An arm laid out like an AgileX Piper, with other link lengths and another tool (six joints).
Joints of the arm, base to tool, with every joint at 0 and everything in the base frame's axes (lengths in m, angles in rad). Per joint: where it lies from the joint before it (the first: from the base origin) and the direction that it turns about. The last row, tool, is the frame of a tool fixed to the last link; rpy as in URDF.
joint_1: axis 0 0 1 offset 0 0 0.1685
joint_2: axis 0 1 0 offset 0 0 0
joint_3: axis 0 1 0 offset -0.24 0 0.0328
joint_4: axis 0.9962 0 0.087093 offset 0.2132 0 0.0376
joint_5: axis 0 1 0 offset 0 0 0
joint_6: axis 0.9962 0 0.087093 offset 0.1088 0 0.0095
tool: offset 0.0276 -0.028 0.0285 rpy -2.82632 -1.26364 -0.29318
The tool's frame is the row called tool.
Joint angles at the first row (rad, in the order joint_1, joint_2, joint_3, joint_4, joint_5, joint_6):
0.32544 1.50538 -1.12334 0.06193 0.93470 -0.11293
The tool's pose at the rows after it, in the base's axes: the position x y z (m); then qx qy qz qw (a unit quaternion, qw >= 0):
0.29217, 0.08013, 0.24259, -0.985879, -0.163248, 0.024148, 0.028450
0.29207, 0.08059, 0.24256, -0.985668, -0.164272, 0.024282, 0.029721
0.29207, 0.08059, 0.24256, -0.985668, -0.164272, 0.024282, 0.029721
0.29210, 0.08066, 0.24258, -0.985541, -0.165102, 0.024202, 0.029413
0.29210, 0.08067, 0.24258, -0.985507, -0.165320, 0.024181, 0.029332
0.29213, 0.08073, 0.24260, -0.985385, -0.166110, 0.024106, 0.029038
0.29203, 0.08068, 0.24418, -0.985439, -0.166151, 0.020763, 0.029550
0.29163, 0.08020, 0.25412, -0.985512, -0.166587, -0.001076, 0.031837
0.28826, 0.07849, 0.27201, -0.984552, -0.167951, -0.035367, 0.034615
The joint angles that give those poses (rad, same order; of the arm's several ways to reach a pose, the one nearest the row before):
0.32543 1.50540 -1.12336 0.07564 0.93471 -0.11918
0.32543 1.50536 -1.12332 0.07953 0.93470 -0.12256
0.32543 1.50536 -1.12332 0.07953 0.93470 -0.12256
0.32545 1.50539 -1.12336 0.07952 0.93471 -0.12432
0.32544 1.50536 -1.12331 0.07953 0.93468 -0.12481
0.32543 1.50539 -1.12335 0.07953 0.93470 -0.12652
0.32544 1.50065 -1.12332 0.07953 0.93264 -0.12651
0.32545 1.47175 -1.12336 0.07739 0.91768 -0.12650
0.32545 1.41608 -1.12334 0.07251 0.90465 -0.12722

